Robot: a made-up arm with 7 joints.
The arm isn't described. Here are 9 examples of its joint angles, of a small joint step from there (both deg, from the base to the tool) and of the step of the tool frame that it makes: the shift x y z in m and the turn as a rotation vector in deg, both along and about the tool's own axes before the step.
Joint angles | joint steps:
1: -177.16 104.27 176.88 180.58 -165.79 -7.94 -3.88 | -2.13 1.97 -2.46 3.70 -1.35 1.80 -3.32
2: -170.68 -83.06 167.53 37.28 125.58 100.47 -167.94 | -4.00 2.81 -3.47 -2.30 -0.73 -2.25 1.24
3: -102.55 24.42 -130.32 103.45 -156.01 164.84 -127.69 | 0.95 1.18 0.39 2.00 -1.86 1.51 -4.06
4: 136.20 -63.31 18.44 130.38 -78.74 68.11 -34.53 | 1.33 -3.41 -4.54 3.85 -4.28 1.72 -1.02
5: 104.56 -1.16 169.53 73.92 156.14 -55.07 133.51 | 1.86 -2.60 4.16 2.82 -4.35 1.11 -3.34
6: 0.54 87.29 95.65 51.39 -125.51 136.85 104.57 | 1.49 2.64 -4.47 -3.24 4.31 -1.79 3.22
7: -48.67 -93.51 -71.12 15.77 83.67 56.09 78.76 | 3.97 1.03 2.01 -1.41 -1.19 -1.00 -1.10
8: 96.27 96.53 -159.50 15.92 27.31 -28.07 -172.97 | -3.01 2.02 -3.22 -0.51 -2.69 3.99 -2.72
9: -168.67 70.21 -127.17 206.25 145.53 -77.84 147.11 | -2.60 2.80 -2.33 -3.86 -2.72 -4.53 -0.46
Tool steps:
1: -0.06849 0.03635 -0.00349 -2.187 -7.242 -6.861
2: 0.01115 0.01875 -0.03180 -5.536 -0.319 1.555
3: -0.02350 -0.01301 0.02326 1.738 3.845 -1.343
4: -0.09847 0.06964 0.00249 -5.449 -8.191 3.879
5: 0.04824 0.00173 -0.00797 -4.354 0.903 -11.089
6: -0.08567 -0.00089 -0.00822 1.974 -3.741 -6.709
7: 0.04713 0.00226 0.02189 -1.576 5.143 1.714
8: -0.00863 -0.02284 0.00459 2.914 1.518 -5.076
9: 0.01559 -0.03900 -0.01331 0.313 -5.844 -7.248
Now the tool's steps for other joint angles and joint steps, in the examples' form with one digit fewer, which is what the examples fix.
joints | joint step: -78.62 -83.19 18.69 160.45 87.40 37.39 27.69 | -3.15 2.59 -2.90 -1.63 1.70 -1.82 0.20
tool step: 0.0256 0.0711 0.0167 -4.36 3.15 1.40
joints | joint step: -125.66 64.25 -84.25 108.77 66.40 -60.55 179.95 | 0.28 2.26 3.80 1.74 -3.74 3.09 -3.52
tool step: 0.0351 0.0484 -0.0294 -5.89 6.20 -2.91
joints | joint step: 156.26 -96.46 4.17 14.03 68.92 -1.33 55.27 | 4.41 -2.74 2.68 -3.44 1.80 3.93 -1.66
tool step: -0.0226 0.0428 0.0071 -5.93 -5.79 -1.03
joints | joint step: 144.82 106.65 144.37 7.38 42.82 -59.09 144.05 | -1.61 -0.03 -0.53 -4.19 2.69 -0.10 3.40
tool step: 0.0324 -0.0158 -0.0127 2.46 3.35 1.99
